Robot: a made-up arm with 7 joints. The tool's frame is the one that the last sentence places.
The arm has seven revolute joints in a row. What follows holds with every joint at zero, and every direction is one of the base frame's.
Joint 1 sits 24.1 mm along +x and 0.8 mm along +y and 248.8 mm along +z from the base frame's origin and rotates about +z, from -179.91 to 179.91 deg.
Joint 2 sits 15.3 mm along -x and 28.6 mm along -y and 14.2 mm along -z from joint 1 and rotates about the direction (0, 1, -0.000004), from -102.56 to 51.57 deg.
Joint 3 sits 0.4 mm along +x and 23.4 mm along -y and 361.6 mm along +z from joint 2 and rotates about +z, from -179.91 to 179.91 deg.
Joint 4 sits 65.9 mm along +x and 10.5 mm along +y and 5.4 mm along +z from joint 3 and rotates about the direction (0, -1, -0.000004), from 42.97 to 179.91 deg.
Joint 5 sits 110.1 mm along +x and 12.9 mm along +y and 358.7 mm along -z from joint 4 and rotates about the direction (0, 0.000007, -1), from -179.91 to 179.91 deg.
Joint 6 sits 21.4 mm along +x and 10.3 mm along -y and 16.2 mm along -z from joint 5 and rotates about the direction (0, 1, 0.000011), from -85.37 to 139.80 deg.
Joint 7 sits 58.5 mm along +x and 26.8 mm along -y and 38.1 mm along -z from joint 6 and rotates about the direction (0, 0.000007, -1), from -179.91 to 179.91 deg.
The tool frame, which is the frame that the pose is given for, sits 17.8 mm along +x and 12.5 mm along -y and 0.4 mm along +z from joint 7; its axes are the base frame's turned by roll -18.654, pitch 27.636 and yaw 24.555 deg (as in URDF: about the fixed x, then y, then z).
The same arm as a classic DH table. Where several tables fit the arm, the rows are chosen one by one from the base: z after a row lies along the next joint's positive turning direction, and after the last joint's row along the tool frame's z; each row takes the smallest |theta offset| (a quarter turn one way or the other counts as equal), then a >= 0, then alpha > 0; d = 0 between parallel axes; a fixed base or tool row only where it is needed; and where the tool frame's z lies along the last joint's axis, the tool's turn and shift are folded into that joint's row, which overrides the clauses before.
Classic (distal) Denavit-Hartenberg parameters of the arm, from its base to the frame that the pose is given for. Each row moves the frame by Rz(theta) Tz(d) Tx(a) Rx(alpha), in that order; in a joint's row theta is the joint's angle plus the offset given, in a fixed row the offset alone. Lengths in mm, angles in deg.
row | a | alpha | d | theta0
base (fixed) | 24.1 | 0 | 0 | 1.9
joint 1 | -15.3 | -90 | 234.6 | -1.9
joint 2 | 0.4 | 90 | -52 | 0
joint 3 | 65.9 | 90 | 367 | 0
joint 4 | 110.1 | 90 | -23.4 | 0
joint 5 | 21.4 | 90 | 374.9 | 0
joint 6 | 58.5 | -90 | -37.1 | 0
joint 7 | 21.6 | 147.07 | 34.4 | 29.4
tool (fixed) | 0 | 0 | -4 | 58.58
Joint limits (deg, base to tool): -179.91..179.91 -102.56..51.57 -179.91..179.91 42.97..179.91 -179.91..179.91 -85.37..139.8 -179.91..179.91

